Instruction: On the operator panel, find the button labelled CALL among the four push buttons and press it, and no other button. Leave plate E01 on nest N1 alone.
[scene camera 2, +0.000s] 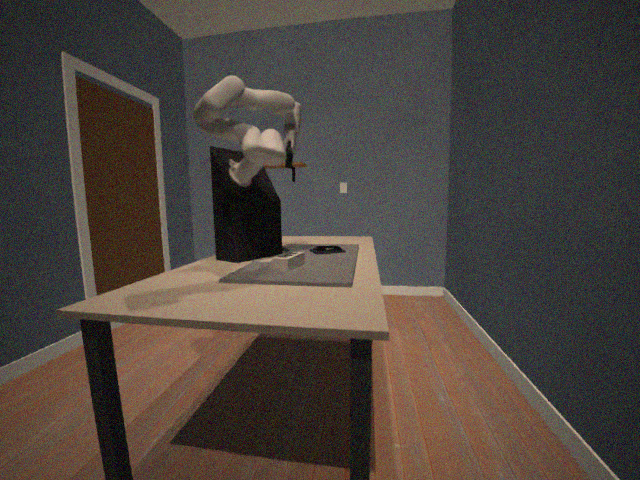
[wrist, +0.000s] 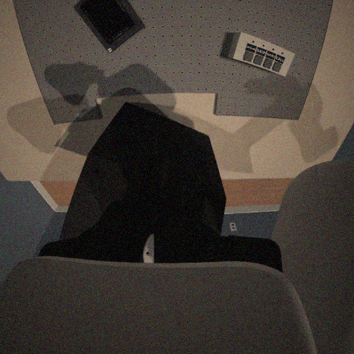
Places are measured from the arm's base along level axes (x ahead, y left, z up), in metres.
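Pixels of known places: gripper, fingertip midpoint: (scene camera 2: 288, 167); arm's base at its link origin: (scene camera 2: 240, 176).
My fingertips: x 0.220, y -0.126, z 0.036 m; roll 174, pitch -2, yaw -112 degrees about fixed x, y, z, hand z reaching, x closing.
Ahead of a thing's pixels: the offset from my fingertips to its top centre. "spot": to the spot under its first point. Level surfaces: height alone.
The operator panel {0.070 m back, 0.242 m right, 0.386 m down} (scene camera 2: 291, 255) (wrist: 241, 46) is a pale box on the grey pegboard mat {0.441 m down} (scene camera 2: 320, 276) (wrist: 185, 45). In the wrist view its four round buttons face up in a row. The CALL button (wrist: 277, 65) is at the right end; SKIP is second from the left, and the other two labels are blurred. A dark square nest {spot: 0.214 m ahead, 0.018 m left, 0.428 m down} (scene camera 2: 328, 250) (wrist: 108, 21) stands apart from the panel; the E01 and N1 labels are not readable. My gripper (scene camera 2: 293, 178) is shut and empty, high above the table. Its fingertips cannot be made out in the wrist view.
A tall black block (scene camera 2: 245, 217) (wrist: 160, 165) stands at the arm's base, behind the mat's notched edge in the wrist view. The wooden table {0.454 m down} (scene camera 2: 232, 304) (wrist: 190, 107) carries the mat. A thin orange bar (scene camera 2: 301, 164) shows beside the gripper. Arm shadows fall across the mat and table.
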